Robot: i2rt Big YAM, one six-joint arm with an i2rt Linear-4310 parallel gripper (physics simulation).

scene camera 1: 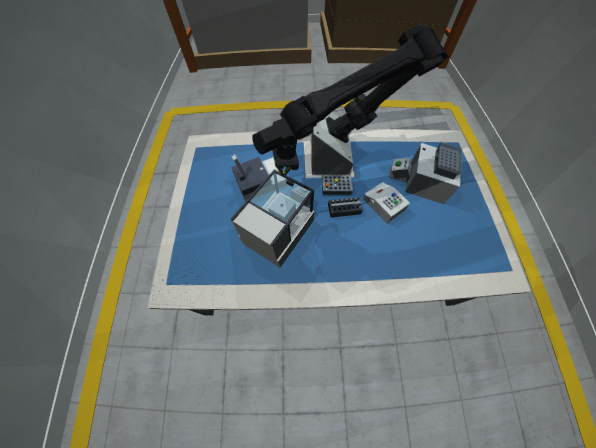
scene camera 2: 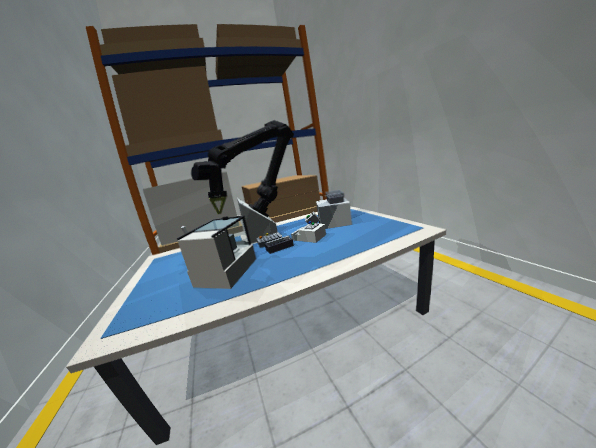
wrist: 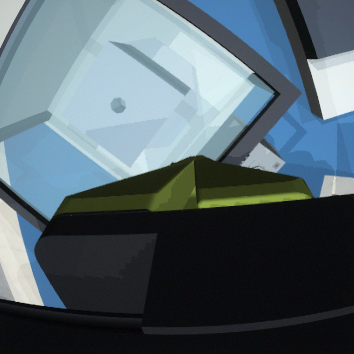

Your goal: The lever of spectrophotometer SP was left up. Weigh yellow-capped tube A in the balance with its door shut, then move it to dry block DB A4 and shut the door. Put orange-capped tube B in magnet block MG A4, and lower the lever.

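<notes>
My gripper [scene camera 1: 285, 170] [scene camera 2: 218, 212] [wrist: 196, 169] is shut and empty, above the back edge of the balance [scene camera 1: 260, 225] [scene camera 2: 205, 260]. In the wrist view the balance's glass top [wrist: 117, 70] lies beyond the fingertips. Its side door's position is unclear. The yellow-capped tube [scene camera 1: 336, 180] and the orange-capped tube [scene camera 1: 327, 185] stand in the rack [scene camera 1: 337, 191] [scene camera 2: 269, 238]. In front of it lies a black block [scene camera 1: 345, 206] [scene camera 2: 279, 244] with a silver strip, apparently the magnet block. A white unit [scene camera 1: 384, 202] [scene camera 2: 311, 233] has coloured spots, possibly the dry block. A dark instrument [scene camera 1: 255, 175] has an upright lever [scene camera 1: 238, 166] [scene camera 2: 183, 229].
A white box [scene camera 1: 432, 175] [scene camera 2: 335, 214] with a grey gridded block [scene camera 1: 449, 160] [scene camera 2: 335, 196] stands at the right. A small unit with a green button [scene camera 1: 399, 165] is beside it. A grey wedge [scene camera 1: 331, 152] [scene camera 2: 255, 222] stands behind the rack, near the arm's base. The tall balance flanks the rack on its left.
</notes>
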